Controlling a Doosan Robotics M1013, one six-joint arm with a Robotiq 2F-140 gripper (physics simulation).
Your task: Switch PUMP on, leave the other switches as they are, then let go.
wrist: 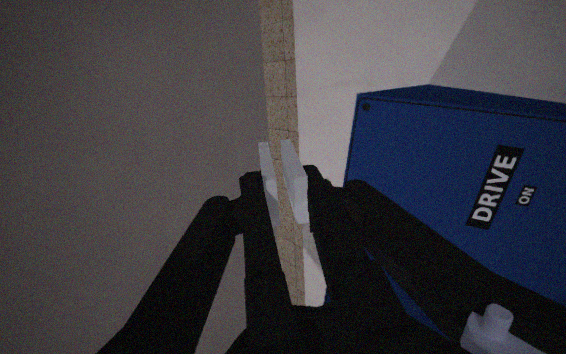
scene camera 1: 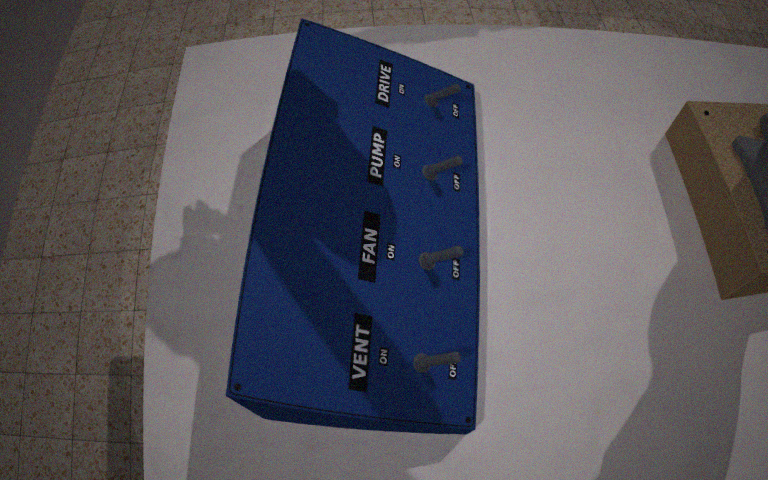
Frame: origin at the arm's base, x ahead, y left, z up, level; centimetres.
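Seen in the pictures: gripper, between the fingertips: [wrist: 275, 159].
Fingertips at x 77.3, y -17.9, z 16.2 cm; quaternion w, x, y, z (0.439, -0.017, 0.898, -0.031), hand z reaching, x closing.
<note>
Offsets run from my fingertips to a thing's top centre. Level surfaces: height alone.
The blue switch panel [scene camera 1: 334, 62] [wrist: 425, 150] carries four grey levers. In scene camera 1 the PUMP lever {dy +16.3, dx -19.9, dz -14.0 cm} [scene camera 1: 444, 168], second from the top, leans right, to its OFF mark. The DRIVE lever {dy +4.3, dx -20.9, dz -14.0 cm} [scene camera 1: 442, 95], FAN lever {dy +28.2, dx -18.8, dz -14.0 cm} [scene camera 1: 442, 257] and VENT lever {dy +40.2, dx -17.7, dz -14.0 cm} [scene camera 1: 438, 361] also lean to OFF. My gripper [wrist: 275, 159] is shut on nothing, with a thin gap between its pale pads. In the wrist view it is left of the panel's edge and the DRIVE label {dy +3.6, dx -12.7, dz -14.2 cm} [wrist: 495, 187]; the PUMP lever does not show there. The gripper does not show in scene camera 1, but shadows fall over the panel.
The panel stands on a white table top {dz -27.0 cm} [scene camera 1: 566, 226] [wrist: 325, 50]. A brown box [scene camera 1: 699, 209] with a grey-blue part on it stands at the right edge. Speckled tiled floor [scene camera 1: 84, 198] [wrist: 280, 75] lies beyond the table. A pale grey piece [wrist: 492, 327] shows low right in the wrist view.
</note>
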